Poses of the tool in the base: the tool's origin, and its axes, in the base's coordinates. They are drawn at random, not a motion.
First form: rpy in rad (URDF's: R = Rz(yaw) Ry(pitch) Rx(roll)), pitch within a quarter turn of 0, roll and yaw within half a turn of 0; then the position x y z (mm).
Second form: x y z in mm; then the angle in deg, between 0 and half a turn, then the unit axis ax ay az. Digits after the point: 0 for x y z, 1 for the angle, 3 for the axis.
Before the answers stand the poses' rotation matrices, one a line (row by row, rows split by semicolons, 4 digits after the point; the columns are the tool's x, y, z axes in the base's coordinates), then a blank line. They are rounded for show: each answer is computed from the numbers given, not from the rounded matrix.
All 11 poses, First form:
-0.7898 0.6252 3.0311 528 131 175
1.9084 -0.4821 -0.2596 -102 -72 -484
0.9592 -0.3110 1.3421 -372 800 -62
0.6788 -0.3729 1.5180 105 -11 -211
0.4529 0.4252 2.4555 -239 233 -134
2.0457 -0.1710 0.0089 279 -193 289
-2.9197 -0.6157 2.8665 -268 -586 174
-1.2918 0.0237 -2.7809 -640 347 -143
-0.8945 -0.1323 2.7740 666 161 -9
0.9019 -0.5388 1.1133 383 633 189
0.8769 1.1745 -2.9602 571 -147 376
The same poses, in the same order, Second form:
-0.8059 0.3355 -0.4878; 0.0894 -0.7455 -0.6604; -0.5853 -0.5759 0.5708
0.8563 -0.5078 -0.0938; -0.2274 -0.2078 -0.9514; 0.4636 0.8360 -0.2935
0.2158 -0.6160 0.7576; 0.9272 -0.1138 -0.3567; 0.3060 0.7795 0.5466
0.0491 -0.7893 0.6120; 0.9300 -0.1873 -0.3163; 0.3643 0.5847 0.7248
-0.7048 -0.7093 -0.0098; 0.5771 -0.5814 0.5735; -0.4125 0.3986 0.8191
0.9854 -0.1473 0.0857; 0.0088 -0.4586 -0.8886; 0.1702 0.8764 -0.4506
-0.7857 0.1427 -0.6020; 0.2218 0.9733 -0.0588; 0.5775 -0.1797 -0.7964
-0.9354 0.1185 0.3332; -0.3528 -0.2496 -0.9018; -0.0237 -0.9611 0.2753
-0.9250 -0.3209 -0.2032; 0.3562 -0.5471 -0.7575; 0.1319 -0.7731 0.6204
0.3791 -0.7341 0.5633; 0.7701 -0.0872 -0.6320; 0.5131 0.6734 0.5323
-0.3797 -0.5822 -0.7190; -0.0696 -0.7570 0.6497; -0.9225 0.2967 0.2469

528 131 175 172.0 0.304 0.351 -0.886
-102 -72 -484 108.8 0.944 -0.294 0.148
-372 800 -62 100.1 0.577 0.229 0.784
105 -11 -211 101.9 0.460 0.127 0.879
-239 233 -134 137.2 -0.129 0.296 0.946
279 -193 289 117.5 0.995 -0.048 0.088
-268 -586 174 143.5 -0.102 -0.993 0.067
-640 347 -143 162.7 -0.100 0.601 -0.793
666 161 -9 157.8 -0.021 -0.443 0.896
383 633 189 95.0 0.655 0.025 0.755
571 -147 376 160.9 -0.539 0.311 0.783

